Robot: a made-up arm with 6 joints. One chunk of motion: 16 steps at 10 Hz.
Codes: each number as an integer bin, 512 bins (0 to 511) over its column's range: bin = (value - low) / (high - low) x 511, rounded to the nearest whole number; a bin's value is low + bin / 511 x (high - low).
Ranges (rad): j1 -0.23..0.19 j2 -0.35..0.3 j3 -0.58..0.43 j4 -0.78..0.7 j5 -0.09..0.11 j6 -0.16..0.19
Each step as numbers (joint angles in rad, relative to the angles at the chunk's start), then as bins.
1 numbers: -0.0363 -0.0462 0.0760 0.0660 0.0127 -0.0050
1 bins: 236 239 332 292 262 226
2 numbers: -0.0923 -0.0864 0.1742 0.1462 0.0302 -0.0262
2 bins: 168 207 382 320 307 195
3 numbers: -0.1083 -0.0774 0.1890 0.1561 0.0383 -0.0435
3 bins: 148 214 389 323 328 170
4 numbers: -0.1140 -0.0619 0.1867 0.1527 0.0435 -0.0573
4 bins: 141 226 388 322 341 150
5 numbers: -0.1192 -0.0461 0.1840 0.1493 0.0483 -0.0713
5 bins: 135 239 387 321 353 130
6 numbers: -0.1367 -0.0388 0.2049 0.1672 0.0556 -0.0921
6 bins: 114 245 397 327 372 99
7 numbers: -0.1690 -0.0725 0.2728 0.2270 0.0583 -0.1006
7 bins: 74 218 431 348 379 87
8 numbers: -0.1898 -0.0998 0.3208 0.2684 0.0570 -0.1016
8 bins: 49 197 456 362 376 85
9 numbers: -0.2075 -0.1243 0.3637 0.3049 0.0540 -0.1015
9 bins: 27 177 477 375 368 85
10 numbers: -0.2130 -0.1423 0.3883 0.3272 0.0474 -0.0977
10 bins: 21 163 490 382 351 91
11 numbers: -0.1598 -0.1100 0.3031 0.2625 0.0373 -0.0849
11 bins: 85 189 447 360 325 110
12 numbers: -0.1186 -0.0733 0.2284 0.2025 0.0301 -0.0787
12 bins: 136 218 409 339 307 119
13 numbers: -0.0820 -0.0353 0.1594 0.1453 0.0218 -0.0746
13 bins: 180 247 374 319 286 125
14 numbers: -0.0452 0.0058 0.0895 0.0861 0.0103 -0.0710
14 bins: 225 280 339 299 256 130
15 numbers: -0.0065 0.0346 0.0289 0.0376 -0.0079 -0.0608
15 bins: 272 302 308 282 210 145
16 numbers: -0.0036 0.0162 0.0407 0.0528 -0.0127 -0.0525
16 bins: 275 288 314 288 198 157
